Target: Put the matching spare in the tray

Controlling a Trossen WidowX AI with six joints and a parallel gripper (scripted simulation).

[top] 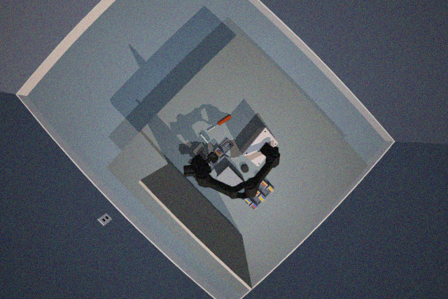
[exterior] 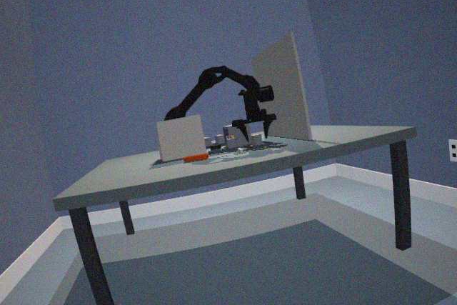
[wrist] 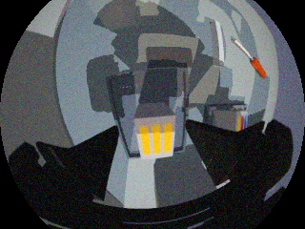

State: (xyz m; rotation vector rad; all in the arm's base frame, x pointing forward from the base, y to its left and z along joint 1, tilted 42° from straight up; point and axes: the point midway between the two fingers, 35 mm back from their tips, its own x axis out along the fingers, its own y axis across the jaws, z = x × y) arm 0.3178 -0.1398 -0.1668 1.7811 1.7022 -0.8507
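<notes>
Now: gripper tip 2 cm above the flat dark tray. Also, from my gripper tip: tall grey panel: 20 cm ahead, 16 cm to the left, 20 cm above; grey mounted unit: 3 cm behind, 20 cm to the left, 3 cm above; small white stick: 12 cm behind, 11 cm to the right, 2 cm below.
</notes>
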